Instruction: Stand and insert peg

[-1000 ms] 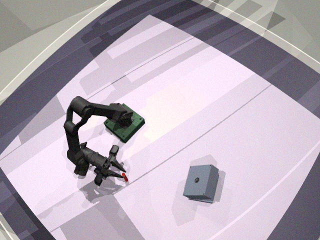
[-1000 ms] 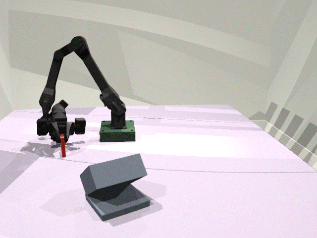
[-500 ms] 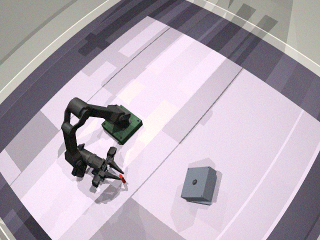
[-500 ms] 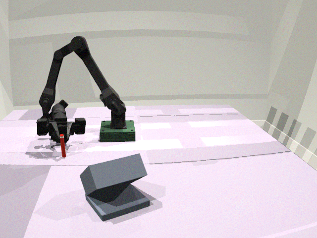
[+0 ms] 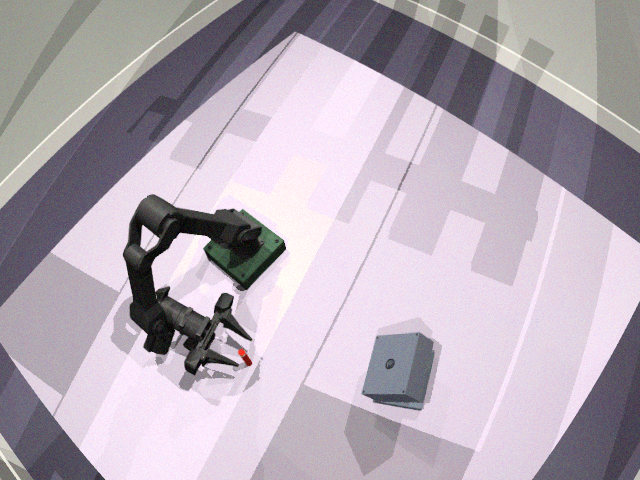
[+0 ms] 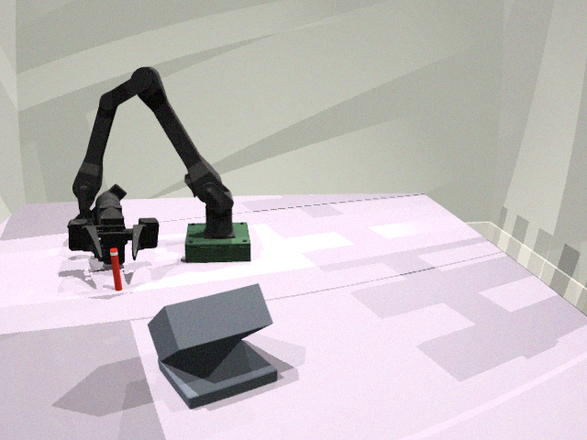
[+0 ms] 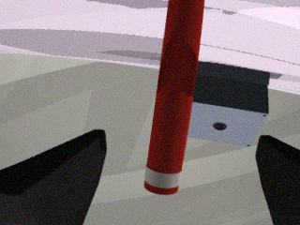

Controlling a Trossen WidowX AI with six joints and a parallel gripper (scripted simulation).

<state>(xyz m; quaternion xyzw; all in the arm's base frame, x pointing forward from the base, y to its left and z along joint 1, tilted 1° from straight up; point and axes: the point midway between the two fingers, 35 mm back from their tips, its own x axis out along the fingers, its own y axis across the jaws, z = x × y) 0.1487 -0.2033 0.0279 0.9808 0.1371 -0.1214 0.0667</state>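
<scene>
Right now the red peg is 1 cm to the right of my gripper tip. From my gripper tip the other things lie so: flat grey base plate 28 cm ahead, 17 cm to the left, 5 cm below; grey sloped panel 27 cm ahead, 16 cm to the left, 1 cm above.
</scene>
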